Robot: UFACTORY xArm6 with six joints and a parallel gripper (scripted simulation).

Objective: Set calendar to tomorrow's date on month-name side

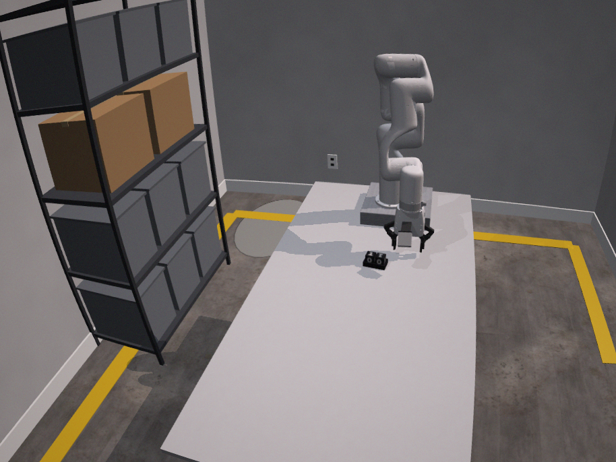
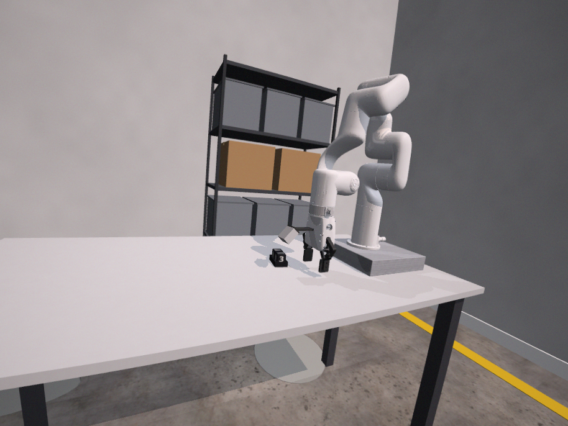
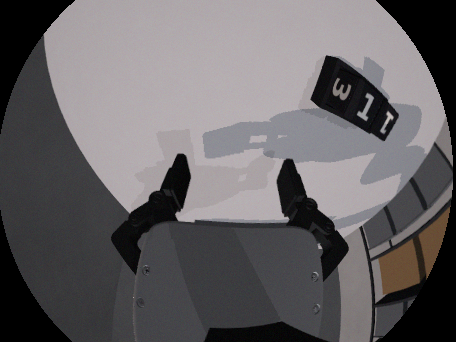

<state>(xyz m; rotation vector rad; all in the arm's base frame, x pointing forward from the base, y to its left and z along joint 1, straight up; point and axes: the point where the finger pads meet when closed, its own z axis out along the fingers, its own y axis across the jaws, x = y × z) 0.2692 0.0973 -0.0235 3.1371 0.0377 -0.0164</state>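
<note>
Now: the black cube 110 mm to the right of my hand, 80 mm ahead of it and 10 mm below it.
</note>
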